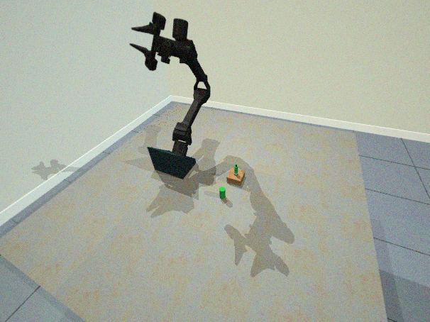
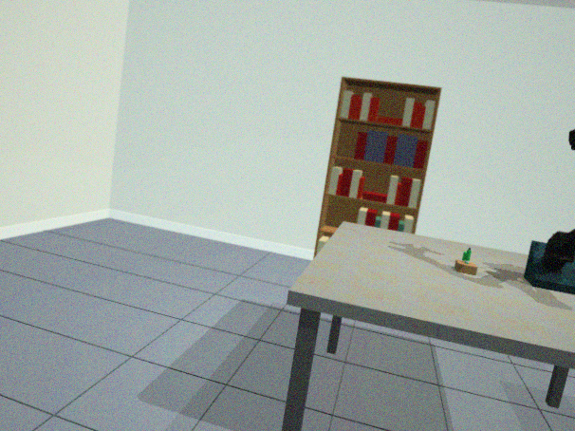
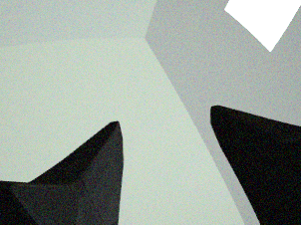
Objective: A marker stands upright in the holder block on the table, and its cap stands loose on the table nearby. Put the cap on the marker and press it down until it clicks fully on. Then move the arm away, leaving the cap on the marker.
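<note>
My gripper tip is 35 cm short of the green cap, 9 cm to the left of it and 58 cm above it. From my gripper tip the other things lie so: marker (38 cm ahead, 3 cm to the left, 54 cm below); then block (38 cm ahead, 3 cm to the left, 59 cm below).
</note>
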